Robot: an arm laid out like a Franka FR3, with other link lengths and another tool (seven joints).
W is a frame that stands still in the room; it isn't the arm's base.
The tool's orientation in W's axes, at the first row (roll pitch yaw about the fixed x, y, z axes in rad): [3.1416, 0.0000, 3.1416]
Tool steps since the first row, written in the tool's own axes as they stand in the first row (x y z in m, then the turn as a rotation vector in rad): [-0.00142, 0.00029, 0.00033, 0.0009, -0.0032, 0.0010]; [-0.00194, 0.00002, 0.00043, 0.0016, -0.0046, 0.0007]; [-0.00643, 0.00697, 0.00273, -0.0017, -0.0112, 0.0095]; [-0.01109, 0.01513, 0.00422, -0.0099, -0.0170, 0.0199]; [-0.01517, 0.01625, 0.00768, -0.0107, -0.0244, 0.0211]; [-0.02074, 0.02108, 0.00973, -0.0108, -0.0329, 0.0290]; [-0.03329, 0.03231, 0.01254, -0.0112, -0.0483, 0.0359]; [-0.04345, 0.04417, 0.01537, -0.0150, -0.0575, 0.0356]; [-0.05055, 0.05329, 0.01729, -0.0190, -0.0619, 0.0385]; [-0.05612, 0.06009, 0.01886, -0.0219, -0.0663, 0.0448]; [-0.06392, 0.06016, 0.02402, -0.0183, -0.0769, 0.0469]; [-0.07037, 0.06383, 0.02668, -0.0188, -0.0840, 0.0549]
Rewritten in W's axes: [0.00142, 0.00029, -0.00033, -0.0009, -0.0032, -0.0010]; [0.00194, 0.00002, -0.00043, -0.0016, -0.0046, -0.0007]; [0.00643, 0.00697, -0.00273, 0.0017, -0.0112, -0.0095]; [0.01109, 0.01513, -0.00422, 0.0099, -0.0170, -0.0199]; [0.01517, 0.01625, -0.00768, 0.0107, -0.0244, -0.0211]; [0.02074, 0.02108, -0.00973, 0.0108, -0.0329, -0.0290]; [0.03329, 0.03231, -0.01254, 0.0112, -0.0483, -0.0359]; [0.04345, 0.04417, -0.01537, 0.0150, -0.0575, -0.0356]; [0.05055, 0.05329, -0.01729, 0.0190, -0.0619, -0.0385]; [0.05612, 0.06009, -0.01886, 0.0219, -0.0663, -0.0448]; [0.06392, 0.06016, -0.02402, 0.0183, -0.0769, -0.0469]; [0.07037, 0.06383, -0.02668, 0.0188, -0.0840, -0.0549]
